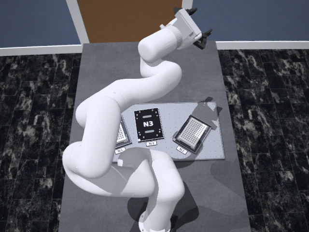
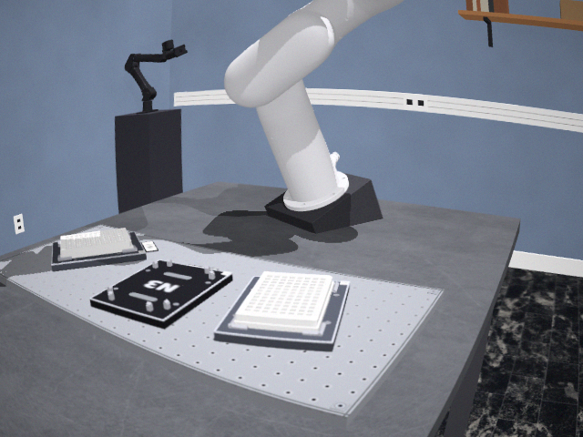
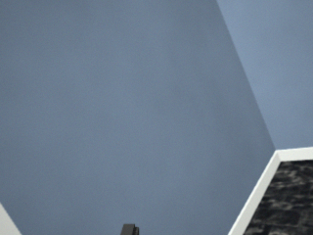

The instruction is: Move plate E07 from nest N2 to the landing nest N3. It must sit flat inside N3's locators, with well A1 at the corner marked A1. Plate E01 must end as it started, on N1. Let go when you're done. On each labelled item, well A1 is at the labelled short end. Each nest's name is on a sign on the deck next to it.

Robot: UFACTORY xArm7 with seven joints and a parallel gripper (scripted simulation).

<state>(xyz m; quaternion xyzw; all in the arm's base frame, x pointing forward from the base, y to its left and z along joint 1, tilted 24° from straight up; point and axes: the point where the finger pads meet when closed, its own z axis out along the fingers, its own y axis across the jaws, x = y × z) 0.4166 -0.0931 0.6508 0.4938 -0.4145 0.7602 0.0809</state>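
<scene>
My gripper is now 45 cm above the plate E07, 23 cm past it and 1 cm to the right of it. From my hand the other things lie so: nest N3: 46 cm below, 21 cm to the left, 16 cm behind; nest N2: 46 cm below, 23 cm behind, 1 cm to the left; plate E01: 45 cm below, 37 cm to the left, 19 cm behind.
</scene>
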